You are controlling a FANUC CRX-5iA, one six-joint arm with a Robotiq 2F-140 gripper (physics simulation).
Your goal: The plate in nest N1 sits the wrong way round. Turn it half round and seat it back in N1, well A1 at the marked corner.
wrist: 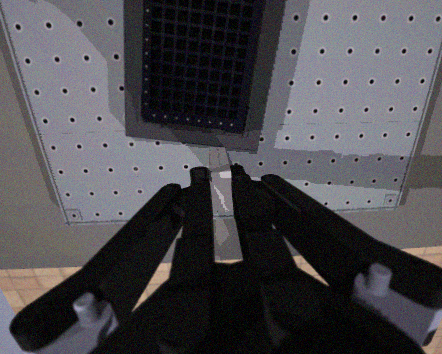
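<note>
A dark, nearly black well plate (200, 65) with a grid of square wells lies in a grey rectangular nest (133, 90) at the upper middle of the wrist view. Its far end is cut off by the top edge. Small pale dots run along its left and near edges. No nest label, well lettering or corner mark can be made out. My gripper (217, 161) is shut and its black fingertips show just below the nest's near edge, apart from the plate in the picture. A pale grey strip shows between the fingers; I cannot tell what it is.
The nest stands on a light grey board (345, 125) with rows of round holes. The board's near edge and two near corners show, with grey surface beyond them. Brown tiled floor shows at the lower part. Shadows fall across the board.
</note>
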